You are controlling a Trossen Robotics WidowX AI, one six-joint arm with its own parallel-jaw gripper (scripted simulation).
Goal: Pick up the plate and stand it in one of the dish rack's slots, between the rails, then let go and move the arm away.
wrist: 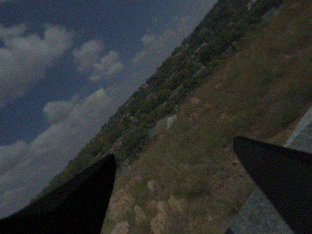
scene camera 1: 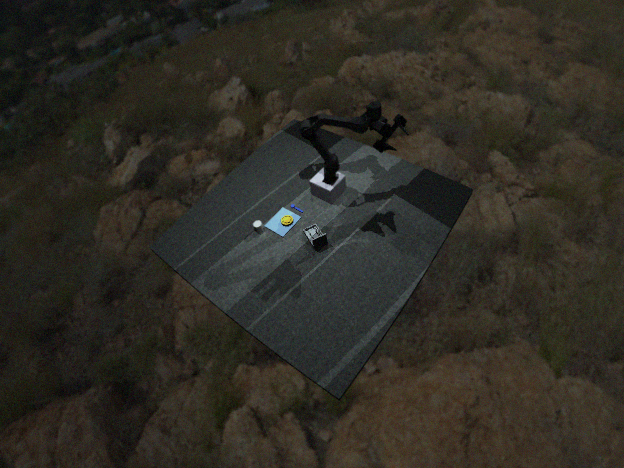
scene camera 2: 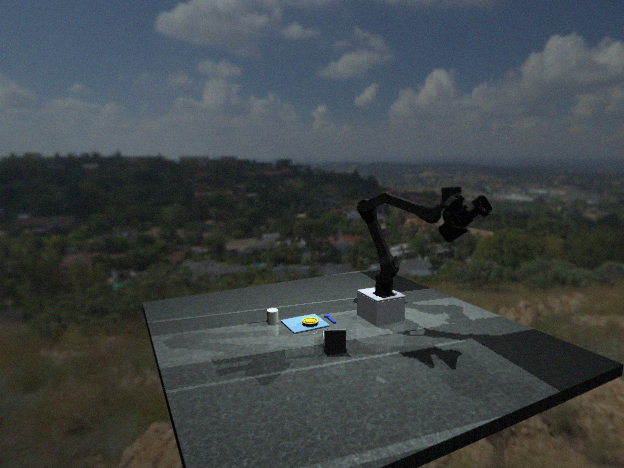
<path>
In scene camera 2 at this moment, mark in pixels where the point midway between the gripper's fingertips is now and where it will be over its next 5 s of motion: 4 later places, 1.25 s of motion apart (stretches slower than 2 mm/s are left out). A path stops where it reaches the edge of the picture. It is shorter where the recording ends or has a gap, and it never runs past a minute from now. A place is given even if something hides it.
My gripper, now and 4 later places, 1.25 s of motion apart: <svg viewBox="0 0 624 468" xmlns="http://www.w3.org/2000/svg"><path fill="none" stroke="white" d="M477 221L375 292L308 310L309 320L307 301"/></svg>
</path>
